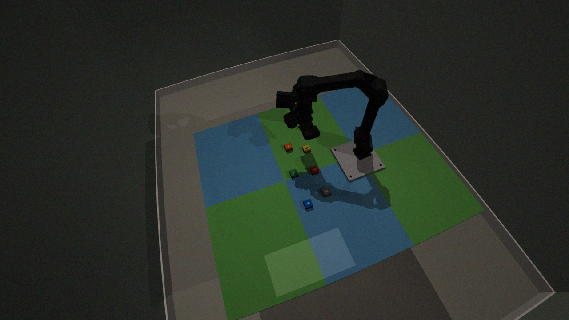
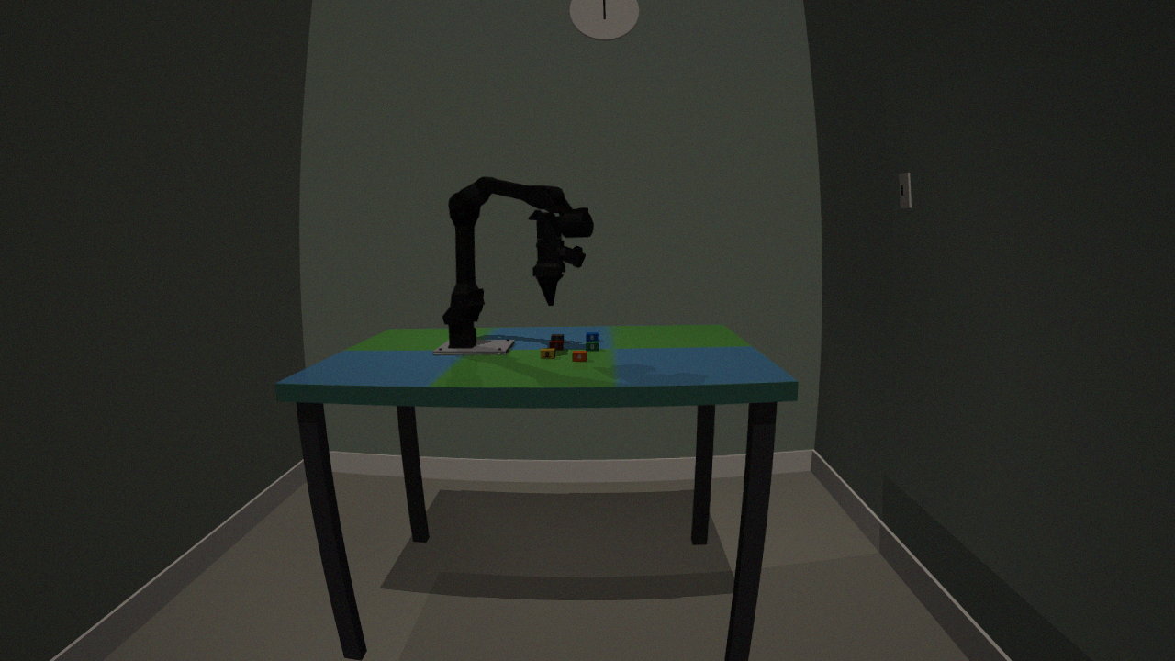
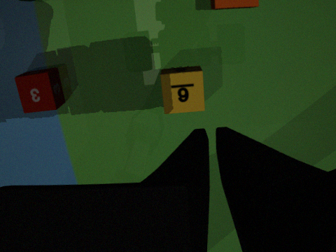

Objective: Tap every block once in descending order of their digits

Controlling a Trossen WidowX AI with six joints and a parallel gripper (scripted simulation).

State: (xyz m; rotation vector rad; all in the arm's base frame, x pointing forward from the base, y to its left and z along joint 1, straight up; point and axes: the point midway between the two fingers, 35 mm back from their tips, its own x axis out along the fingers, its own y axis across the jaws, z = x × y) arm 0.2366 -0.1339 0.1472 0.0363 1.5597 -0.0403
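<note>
Right now the yellow block is 1 cm behind my gripper tip, 1 cm to the left of it and 11 cm below it. The rest, counted from my gripper tip: dark green block (10 cm ahead, 11 cm to the left, 11 cm below); then orange block (6 cm ahead, 4 cm to the right, 11 cm below); then red block (1 cm ahead, 13 cm to the left, 11 cm below).
</note>
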